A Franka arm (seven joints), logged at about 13 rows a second.
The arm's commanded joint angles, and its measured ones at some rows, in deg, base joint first. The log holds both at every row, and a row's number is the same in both.
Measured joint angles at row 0:
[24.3, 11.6, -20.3, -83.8, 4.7, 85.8, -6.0]
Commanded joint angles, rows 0 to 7:
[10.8, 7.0, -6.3, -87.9, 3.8, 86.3, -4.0]
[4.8, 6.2, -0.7, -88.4, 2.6, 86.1, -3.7]
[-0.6, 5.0, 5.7, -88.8, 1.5, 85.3, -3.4]
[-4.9, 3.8, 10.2, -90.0, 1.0, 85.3, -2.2]
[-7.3, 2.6, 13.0, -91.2, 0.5, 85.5, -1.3]
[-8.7, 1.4, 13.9, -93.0, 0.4, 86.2, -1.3]
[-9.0, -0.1, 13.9, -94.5, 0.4, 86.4, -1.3]
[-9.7, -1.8, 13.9, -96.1, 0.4, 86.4, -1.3]
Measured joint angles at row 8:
[-7.2, 3.0, 12.3, -90.6, 0.9, 85.2, -2.4]
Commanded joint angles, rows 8 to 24:
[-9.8, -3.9, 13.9, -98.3, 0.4, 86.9, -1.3]
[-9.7, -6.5, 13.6, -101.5, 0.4, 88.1, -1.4]
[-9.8, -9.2, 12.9, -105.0, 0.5, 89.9, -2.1]
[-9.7, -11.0, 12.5, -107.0, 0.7, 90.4, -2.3]
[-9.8, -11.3, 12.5, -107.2, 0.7, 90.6, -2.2]
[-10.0, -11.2, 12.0, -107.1, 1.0, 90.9, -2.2]
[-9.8, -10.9, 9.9, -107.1, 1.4, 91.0, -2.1]
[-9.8, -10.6, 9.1, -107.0, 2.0, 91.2, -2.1]
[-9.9, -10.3, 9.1, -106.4, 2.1, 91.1, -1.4]
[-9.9, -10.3, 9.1, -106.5, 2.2, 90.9, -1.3]
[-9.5, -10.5, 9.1, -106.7, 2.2, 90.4, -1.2]
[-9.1, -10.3, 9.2, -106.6, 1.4, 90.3, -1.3]
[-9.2, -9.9, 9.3, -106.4, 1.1, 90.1, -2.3]
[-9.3, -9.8, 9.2, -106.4, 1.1, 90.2, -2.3]
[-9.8, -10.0, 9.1, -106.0, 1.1, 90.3, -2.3]
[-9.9, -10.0, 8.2, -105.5, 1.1, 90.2, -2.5]
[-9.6, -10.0, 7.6, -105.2, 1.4, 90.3, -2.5]
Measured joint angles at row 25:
[-9.3, -9.5, 8.5, -105.9, 1.2, 90.2, -2.1]
